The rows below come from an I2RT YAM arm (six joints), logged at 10 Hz.
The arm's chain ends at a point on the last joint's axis. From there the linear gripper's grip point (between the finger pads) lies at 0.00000 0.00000 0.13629 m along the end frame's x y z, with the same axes.
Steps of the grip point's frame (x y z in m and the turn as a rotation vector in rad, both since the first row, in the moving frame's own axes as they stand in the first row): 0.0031, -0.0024, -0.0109, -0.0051, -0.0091, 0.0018; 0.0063, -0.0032, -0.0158, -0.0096, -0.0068, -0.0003; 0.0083, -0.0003, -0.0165, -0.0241, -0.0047, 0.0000; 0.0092, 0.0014, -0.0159, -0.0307, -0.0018, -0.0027; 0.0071, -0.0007, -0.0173, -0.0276, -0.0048, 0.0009; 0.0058, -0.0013, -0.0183, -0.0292, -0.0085, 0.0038; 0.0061, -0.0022, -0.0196, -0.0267, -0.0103, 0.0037; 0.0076, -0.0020, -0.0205, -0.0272, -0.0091, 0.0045; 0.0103, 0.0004, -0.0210, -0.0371, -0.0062, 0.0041
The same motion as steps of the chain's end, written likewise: 0.0043, -0.0031, -0.0109, -0.0051, -0.0091, 0.0018; 0.0072, -0.0045, -0.0158, -0.0096, -0.0068, -0.0003; 0.0089, -0.0036, -0.0165, -0.0241, -0.0047, 0.0000; 0.0094, -0.0028, -0.0158, -0.0307, -0.0018, -0.0027; 0.0078, -0.0045, -0.0172, -0.0276, -0.0048, 0.0009; 0.0070, -0.0053, -0.0182, -0.0292, -0.0085, 0.0038; 0.0075, -0.0058, -0.0195, -0.0267, -0.0103, 0.0037; 0.0088, -0.0057, -0.0204, -0.0272, -0.0091, 0.0045; 0.0112, -0.0047, -0.0209, -0.0371, -0.0062, 0.0041
